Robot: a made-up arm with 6 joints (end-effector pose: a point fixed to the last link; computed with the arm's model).
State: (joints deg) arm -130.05 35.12 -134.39 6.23 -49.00 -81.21
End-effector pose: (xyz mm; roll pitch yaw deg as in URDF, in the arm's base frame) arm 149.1 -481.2 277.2 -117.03 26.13 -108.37
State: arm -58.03 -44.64 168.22 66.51 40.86 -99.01
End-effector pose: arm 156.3 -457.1 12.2 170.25 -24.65 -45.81
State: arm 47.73 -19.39 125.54 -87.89 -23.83 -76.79
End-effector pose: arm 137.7 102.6 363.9 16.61 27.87 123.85
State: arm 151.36 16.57 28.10 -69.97 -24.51 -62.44
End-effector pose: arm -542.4 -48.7 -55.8 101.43 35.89 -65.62
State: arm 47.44 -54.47 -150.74 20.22 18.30 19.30
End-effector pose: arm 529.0 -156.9 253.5 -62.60 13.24 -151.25
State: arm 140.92 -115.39 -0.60 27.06 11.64 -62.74
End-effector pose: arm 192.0 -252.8 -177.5 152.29 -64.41 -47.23
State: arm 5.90 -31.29 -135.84 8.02 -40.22 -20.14
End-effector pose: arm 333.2 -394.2 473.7 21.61 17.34 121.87
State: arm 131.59 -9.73 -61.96 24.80 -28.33 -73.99
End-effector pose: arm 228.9 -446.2 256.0 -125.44 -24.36 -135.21
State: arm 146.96 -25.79 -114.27 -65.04 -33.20 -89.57
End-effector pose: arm 273.8 -279.6 221.6 115.05 -75.05 -4.19
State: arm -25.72 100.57 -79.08 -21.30 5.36 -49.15
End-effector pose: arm -533.1 142.4 -12.2 93.85 49.33 -96.55
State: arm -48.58 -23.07 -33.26 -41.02 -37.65 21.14
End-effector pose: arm -482.2 211.4 282.8 -72.85 5.64 -44.60
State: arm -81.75 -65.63 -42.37 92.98 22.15 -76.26
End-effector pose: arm -203.4 -94.5 737.0 -23.54 13.57 94.16
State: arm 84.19 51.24 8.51 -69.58 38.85 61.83
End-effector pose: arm -300.9 -17.3 -430.9 -59.79 -52.03 8.05
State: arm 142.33 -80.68 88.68 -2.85 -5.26 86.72
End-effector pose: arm -355.3 -393.1 469.0 53.35 35.58 119.62
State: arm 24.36 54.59 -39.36 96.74 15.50 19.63
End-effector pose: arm -649.7 204.6 192.3 71.94 -8.02 -48.78
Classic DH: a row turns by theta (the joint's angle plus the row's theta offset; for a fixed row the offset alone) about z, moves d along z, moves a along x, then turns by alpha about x. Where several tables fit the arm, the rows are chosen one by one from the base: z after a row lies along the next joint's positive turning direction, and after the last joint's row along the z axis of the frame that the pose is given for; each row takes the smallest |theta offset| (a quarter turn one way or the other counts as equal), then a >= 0, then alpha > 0; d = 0 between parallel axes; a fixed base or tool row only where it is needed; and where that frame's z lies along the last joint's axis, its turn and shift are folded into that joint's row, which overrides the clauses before.
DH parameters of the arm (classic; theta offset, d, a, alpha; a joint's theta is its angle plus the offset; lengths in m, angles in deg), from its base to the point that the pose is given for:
base (fixed): 84.35 0.3438 -0.2021 37.39
joint 1: 15.4 -0.2909 -0.0989 -106.5
joint 2: -83.29 -0.033 0.0919 84.38
joint 3: 34.18 -0.0746 0.0256 -133.08
joint 4: 28.54 -0.1979 -0.0825 33.69
joint 5: 69.82 0.6377 0.1333 -91.58
joint 6: 55.38 0.0519 -0.0975 46.6
tool (fixed): 12.89 -0.0018 0 0

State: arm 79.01 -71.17 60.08 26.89 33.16 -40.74
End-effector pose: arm -517.1 -299.7 210.4 -86.00 -23.33 66.96
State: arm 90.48 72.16 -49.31 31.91 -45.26 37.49
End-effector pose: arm -712.1 -458.2 117.4 -147.11 4.50 23.88
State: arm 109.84 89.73 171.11 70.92 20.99 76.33
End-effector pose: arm -433.5 420.7 187.9 33.23 2.45 -22.91
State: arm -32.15 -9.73 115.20 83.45 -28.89 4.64
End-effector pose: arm -79.5 70.3 -297.0 -118.31 -57.71 -68.70
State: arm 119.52 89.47 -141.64 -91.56 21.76 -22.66
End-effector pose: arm -656.5 -422.3 -91.9 -136.39 2.25 81.78
